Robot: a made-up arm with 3 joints. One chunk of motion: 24 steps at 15 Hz.
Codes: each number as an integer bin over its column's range. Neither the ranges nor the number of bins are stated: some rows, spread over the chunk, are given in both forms.
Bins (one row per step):
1: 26 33 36
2: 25 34 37
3: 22 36 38
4: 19 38 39
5: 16 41 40
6: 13 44 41
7: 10 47 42
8: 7 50 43
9: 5 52 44
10: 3 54 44
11: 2 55 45
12: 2 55 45
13: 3 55 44
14: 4 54 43
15: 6 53 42
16: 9 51 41
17: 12 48 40
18: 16 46 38
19: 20 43 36
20: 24 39 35
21: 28 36 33
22: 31 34 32
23: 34 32 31
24: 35 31 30
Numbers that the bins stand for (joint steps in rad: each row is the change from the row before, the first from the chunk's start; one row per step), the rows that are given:
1: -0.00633 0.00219 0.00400
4: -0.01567 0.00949 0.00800
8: -0.03167 0.02702 0.01333
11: -0.03833 0.03432 0.01600
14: -0.03567 0.03286 0.01333
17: -0.02500 0.02410 0.00933
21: -0.00367 0.00657 0.00000
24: 0.00567 -0.00073 -0.00400
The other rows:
2: -0.00767 0.00365 0.00533
3: -0.01167 0.00657 0.00667
5: -0.01967 0.01387 0.00933
6: -0.02367 0.01825 0.01067
7: -0.02767 0.02263 0.01200
9: -0.03433 0.02994 0.01467
10: -0.03700 0.03286 0.01467
12: -0.03833 0.03432 0.01600
13: -0.03700 0.03432 0.01467
15: -0.03300 0.03140 0.01200
16: -0.02900 0.02848 0.01067
18: -0.01967 0.02117 0.00667
19: -0.01433 0.01679 0.00400
20: -0.00900 0.01095 0.00267
22: 0.00033 0.00365 -0.00133
23: 0.00433 0.00073 -0.00267

